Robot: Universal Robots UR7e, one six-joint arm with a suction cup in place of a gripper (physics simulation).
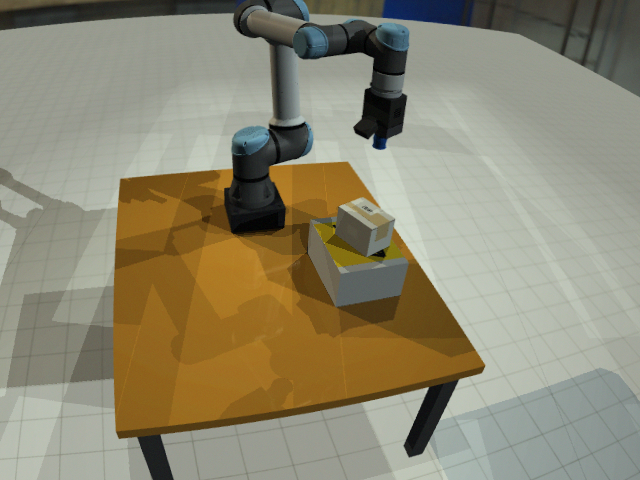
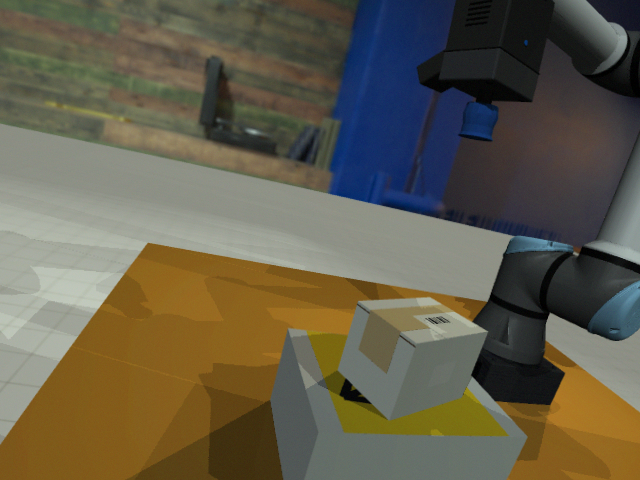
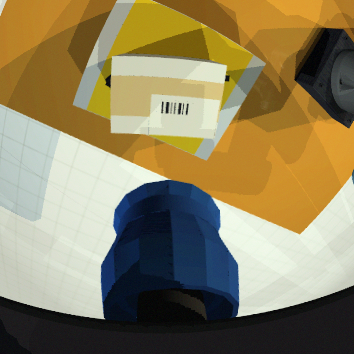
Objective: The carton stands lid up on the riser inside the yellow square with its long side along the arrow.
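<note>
A pale carton stands upright, lid up with tape and barcode label on top, on the grey riser. Its visible lower corners lie within the yellow square. The carton is turned relative to the riser's edges. Black ends of the arrow show at two opposite ends of the carton, and its long side runs along that line. The rest of the arrow is hidden. My blue suction cup is open, high above the carton and apart from it.
The riser stands on the orange table, near its long edge. The robot's black base stands beside the riser.
</note>
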